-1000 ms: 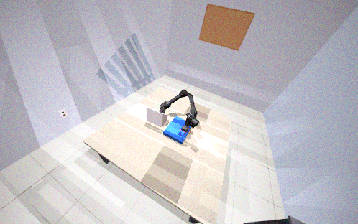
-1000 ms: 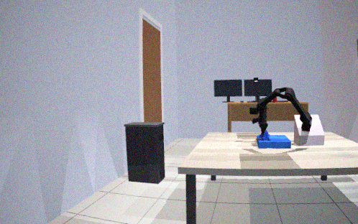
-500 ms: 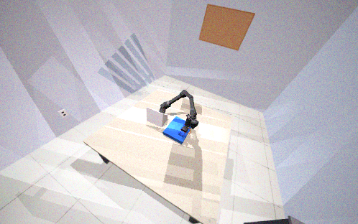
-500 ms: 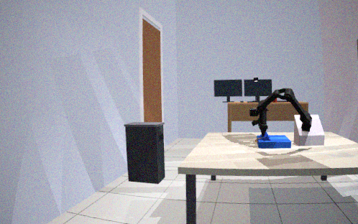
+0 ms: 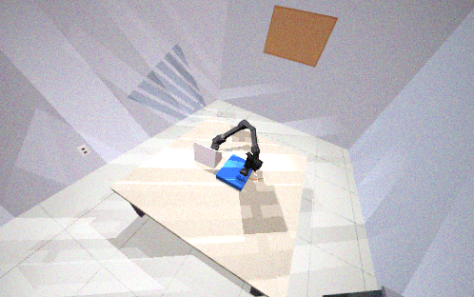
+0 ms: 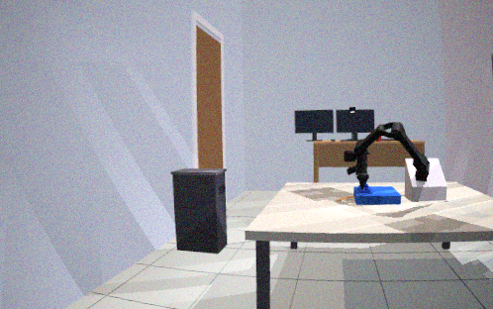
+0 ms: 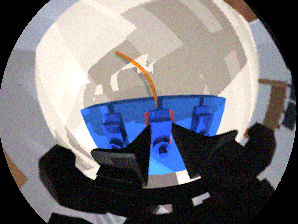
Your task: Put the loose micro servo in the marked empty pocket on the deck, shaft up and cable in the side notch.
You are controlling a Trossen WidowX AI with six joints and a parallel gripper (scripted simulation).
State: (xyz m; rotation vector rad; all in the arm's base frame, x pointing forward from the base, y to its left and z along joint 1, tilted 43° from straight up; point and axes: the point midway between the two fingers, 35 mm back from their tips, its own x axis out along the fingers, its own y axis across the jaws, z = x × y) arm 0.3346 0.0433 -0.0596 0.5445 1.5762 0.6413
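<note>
Right now my gripper tip is 12 cm past the blue deck and 3 cm above it.
</note>
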